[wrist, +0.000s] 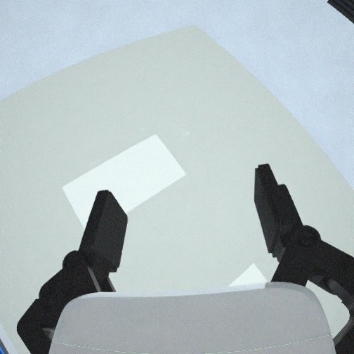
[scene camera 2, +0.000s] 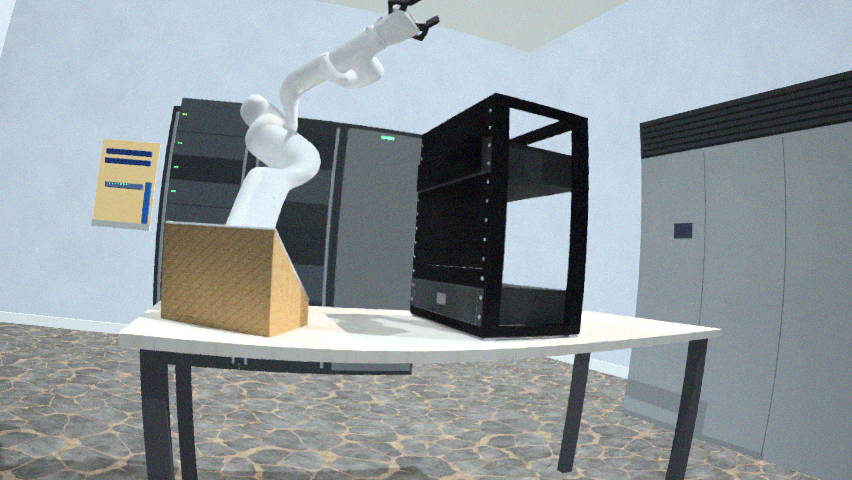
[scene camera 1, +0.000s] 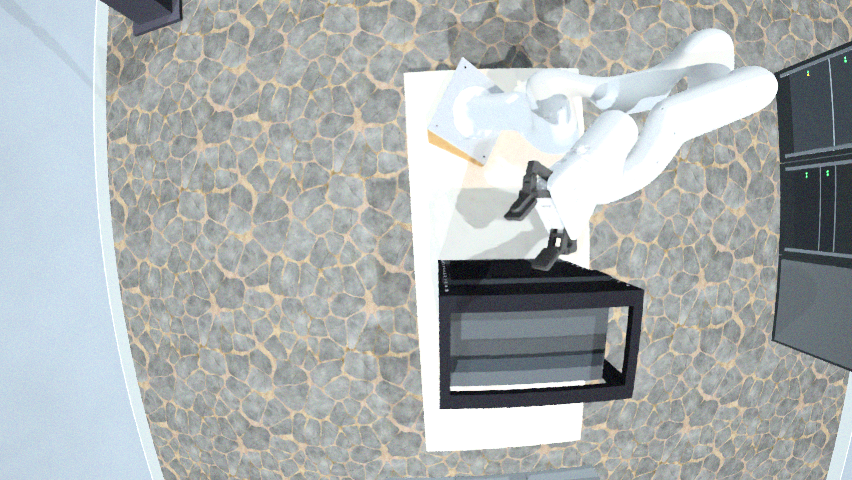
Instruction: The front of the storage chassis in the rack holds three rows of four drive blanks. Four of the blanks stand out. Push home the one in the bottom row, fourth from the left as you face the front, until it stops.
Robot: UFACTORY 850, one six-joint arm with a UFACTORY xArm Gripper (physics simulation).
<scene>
black rack: scene camera 2 469,169; scene camera 1 501,322; not seen in the wrist view (out of frame)
</scene>
